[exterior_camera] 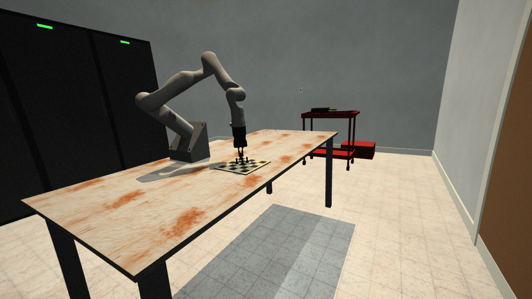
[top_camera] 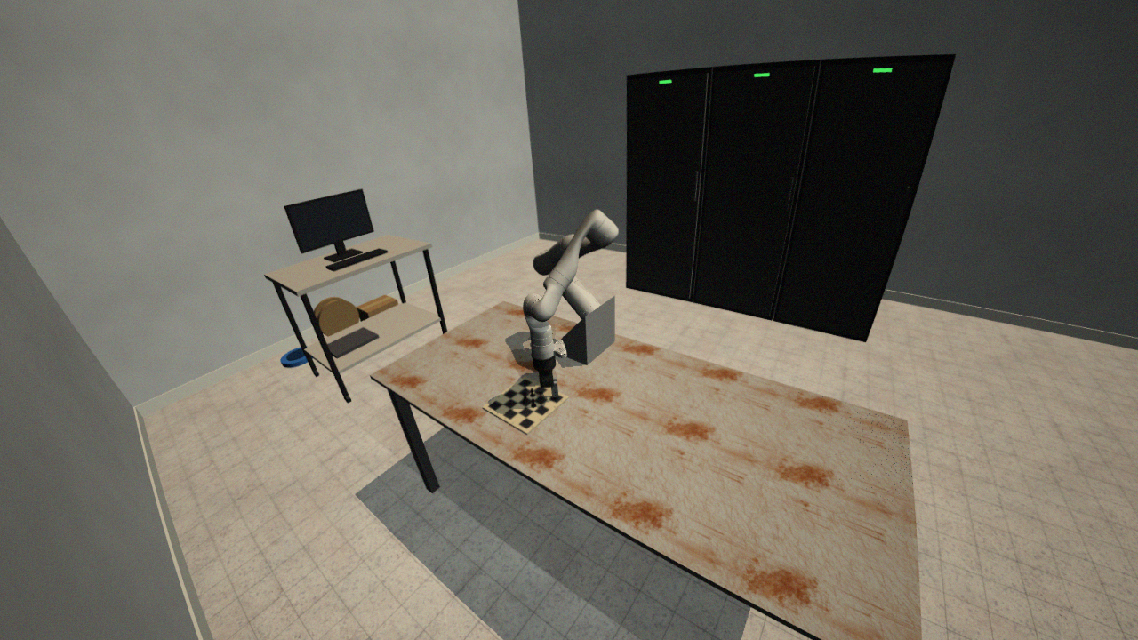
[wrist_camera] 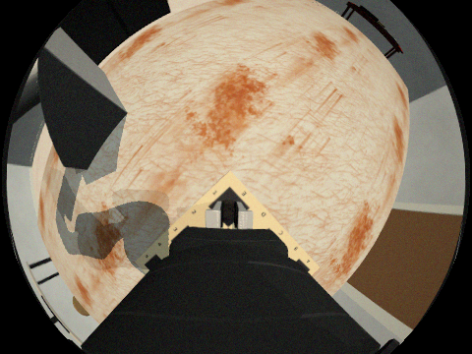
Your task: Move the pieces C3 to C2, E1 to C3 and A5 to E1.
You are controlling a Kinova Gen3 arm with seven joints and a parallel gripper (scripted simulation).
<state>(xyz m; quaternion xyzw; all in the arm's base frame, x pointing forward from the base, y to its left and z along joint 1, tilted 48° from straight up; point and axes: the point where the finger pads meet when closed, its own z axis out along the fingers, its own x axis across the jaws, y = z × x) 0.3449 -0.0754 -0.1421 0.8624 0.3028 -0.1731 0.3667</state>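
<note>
Right now my hand is 10 mm above the black piece. The rest, counted from my hand: chessboard: 70 mm ahead, 80 mm to the right, 40 mm below.
</note>
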